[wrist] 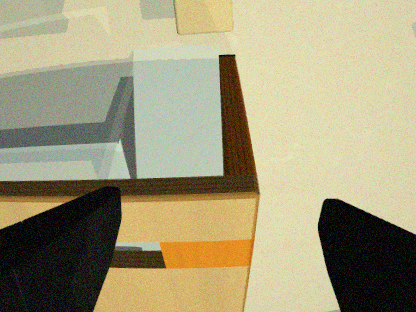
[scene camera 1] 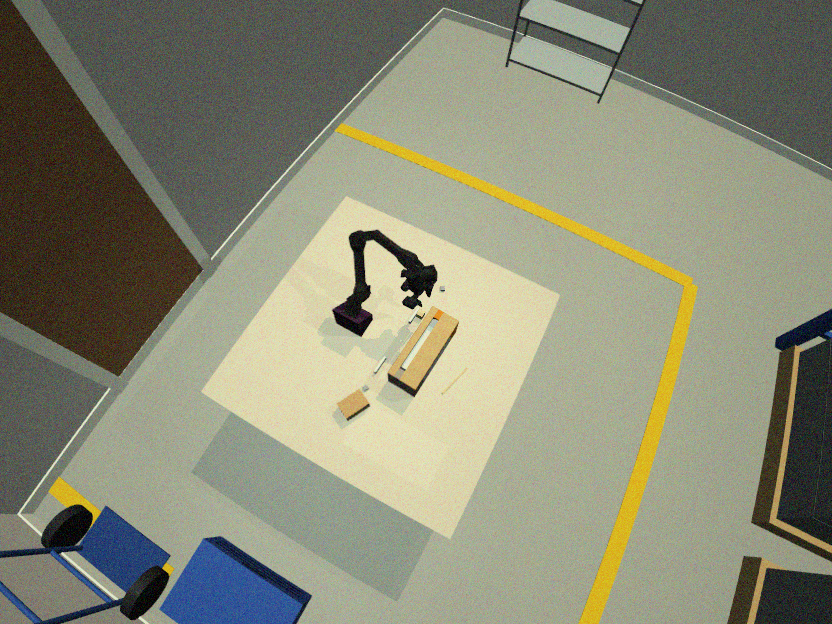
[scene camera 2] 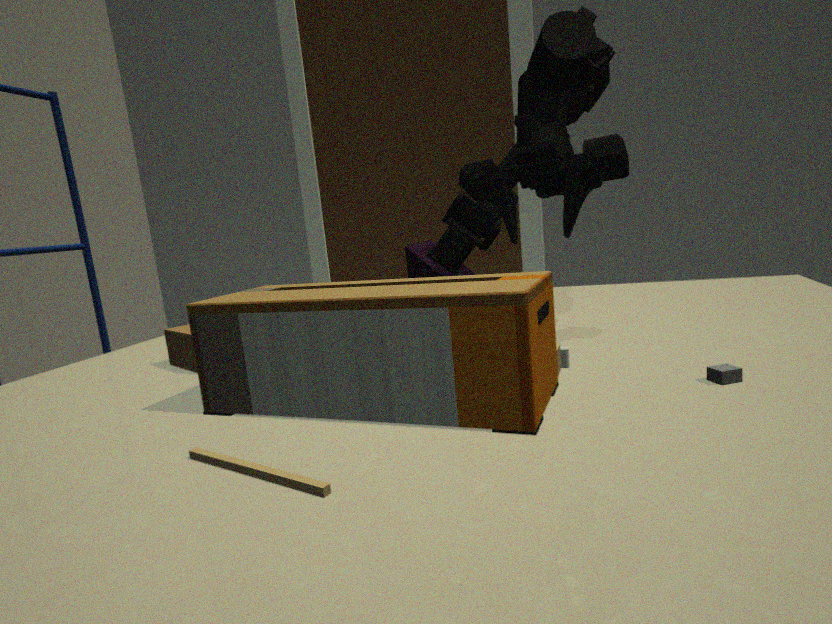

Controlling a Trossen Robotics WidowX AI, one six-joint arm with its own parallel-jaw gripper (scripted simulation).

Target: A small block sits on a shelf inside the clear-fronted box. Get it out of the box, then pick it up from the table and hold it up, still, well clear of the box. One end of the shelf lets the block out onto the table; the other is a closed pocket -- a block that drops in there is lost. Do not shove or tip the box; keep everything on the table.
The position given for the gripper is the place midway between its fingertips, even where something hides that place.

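Long wooden box (scene camera 2: 479, 351) (wrist: 169, 129) (scene camera 1: 410, 370). Thin wooden stick (scene camera 2: 315, 487); hidden by the gripper in the wrist view. The gripper (scene camera 2: 539, 239) (wrist: 222, 209), visible.
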